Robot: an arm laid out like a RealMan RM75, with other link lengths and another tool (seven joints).
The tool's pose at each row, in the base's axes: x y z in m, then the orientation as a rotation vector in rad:
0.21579 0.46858 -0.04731 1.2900 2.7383 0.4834
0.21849 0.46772 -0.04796 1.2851 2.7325 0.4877
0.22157 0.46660 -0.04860 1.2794 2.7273 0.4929
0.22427 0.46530 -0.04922 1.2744 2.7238 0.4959
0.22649 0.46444 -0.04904 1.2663 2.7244 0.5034
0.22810 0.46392 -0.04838 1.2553 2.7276 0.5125
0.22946 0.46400 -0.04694 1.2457 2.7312 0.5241
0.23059 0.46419 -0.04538 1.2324 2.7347 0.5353
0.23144 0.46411 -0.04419 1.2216 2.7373 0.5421
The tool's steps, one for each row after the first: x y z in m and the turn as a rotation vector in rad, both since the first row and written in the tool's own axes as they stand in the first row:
-0.00244 0.00128 0.00094 -0.0059 -0.0042 -0.0022
-0.00531 0.00268 0.00189 -0.0122 -0.0077 -0.0049
-0.00808 0.00371 0.00269 -0.0164 -0.0105 -0.0075
-0.01015 0.00489 0.00275 -0.0216 -0.0090 -0.0125
-0.01154 0.00598 0.00232 -0.0269 -0.0054 -0.0196
-0.01227 0.00748 0.00125 -0.0331 -0.0001 -0.0257
-0.01275 0.00892 0.00005 -0.0397 0.0042 -0.0342
-0.01328 0.00987 -0.00093 -0.0440 0.0065 -0.0413

